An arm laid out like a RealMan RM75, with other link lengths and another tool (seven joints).
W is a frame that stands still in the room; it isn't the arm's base.
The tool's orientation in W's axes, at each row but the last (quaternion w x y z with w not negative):
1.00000 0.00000 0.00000 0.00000
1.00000 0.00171 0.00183 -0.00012
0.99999 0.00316 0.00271 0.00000
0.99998 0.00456 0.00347 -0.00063
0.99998 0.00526 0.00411 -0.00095
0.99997 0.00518 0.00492 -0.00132
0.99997 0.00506 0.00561 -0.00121
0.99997 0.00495 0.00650 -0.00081
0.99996 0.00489 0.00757 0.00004
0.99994 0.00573 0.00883 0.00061
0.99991 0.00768 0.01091 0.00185
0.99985 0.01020 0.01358 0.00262
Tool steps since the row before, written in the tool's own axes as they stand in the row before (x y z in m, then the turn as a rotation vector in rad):
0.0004 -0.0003 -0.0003 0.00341 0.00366 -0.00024
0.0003 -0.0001 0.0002 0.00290 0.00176 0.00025
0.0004 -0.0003 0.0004 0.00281 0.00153 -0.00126
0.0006 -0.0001 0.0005 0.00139 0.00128 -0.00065
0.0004 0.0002 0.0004 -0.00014 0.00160 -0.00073
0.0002 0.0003 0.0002 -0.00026 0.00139 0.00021
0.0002 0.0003 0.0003 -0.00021 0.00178 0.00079
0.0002 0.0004 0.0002 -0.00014 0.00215 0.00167
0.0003 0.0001 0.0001 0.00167 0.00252 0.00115
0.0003 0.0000 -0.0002 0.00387 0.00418 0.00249
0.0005 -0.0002 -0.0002 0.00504 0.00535 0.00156
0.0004 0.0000 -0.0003 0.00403 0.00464 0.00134
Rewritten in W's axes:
0.0004 -0.0003 -0.0003 0.00341 0.00366 -0.00024
0.0003 -0.0001 0.0002 0.00290 0.00176 0.00025
0.0004 -0.0003 0.0004 0.00280 0.00154 -0.00127
0.0006 -0.0001 0.0005 0.00139 0.00128 -0.00065
0.0004 0.0002 0.0004 -0.00014 0.00161 -0.00071
0.0002 0.0003 0.0002 -0.00025 0.00139 0.00023
0.0002 0.0003 0.0003 -0.00020 0.00177 0.00081
0.0002 0.0004 0.0002 -0.00011 0.00213 0.00169
0.0003 0.0001 0.0001 0.00169 0.00251 0.00115
0.0003 0.0000 -0.0002 0.00391 0.00416 0.00247
0.0005 -0.0002 -0.0002 0.00505 0.00534 0.00153
0.0004 0.0000 -0.0003 0.00404 0.00463 0.00132

